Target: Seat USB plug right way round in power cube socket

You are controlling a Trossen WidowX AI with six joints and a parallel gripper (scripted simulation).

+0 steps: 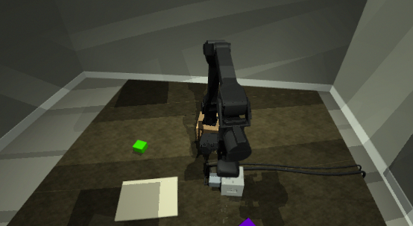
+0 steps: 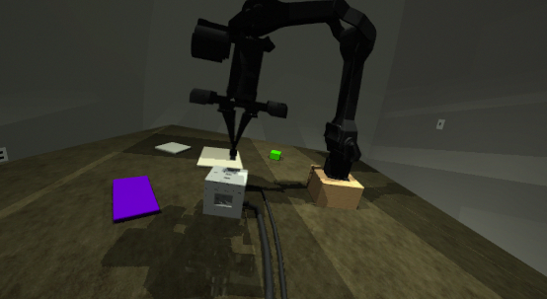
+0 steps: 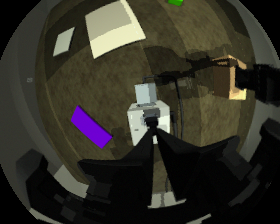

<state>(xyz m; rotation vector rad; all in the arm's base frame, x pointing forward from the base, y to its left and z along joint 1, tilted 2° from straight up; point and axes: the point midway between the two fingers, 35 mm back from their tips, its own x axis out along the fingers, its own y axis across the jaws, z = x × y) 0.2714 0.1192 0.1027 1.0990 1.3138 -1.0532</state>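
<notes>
Now: the dark USB plug 20 mm below my gripper tip. The rest, counted from my gripper tip: purple flat block (180 mm ahead, 130 mm below, 80 mm to the left); cream sheet (260 mm to the right, 130 mm below, 120 mm ahead); small green cube (400 mm to the right, 120 mm below, 80 mm behind).
</notes>
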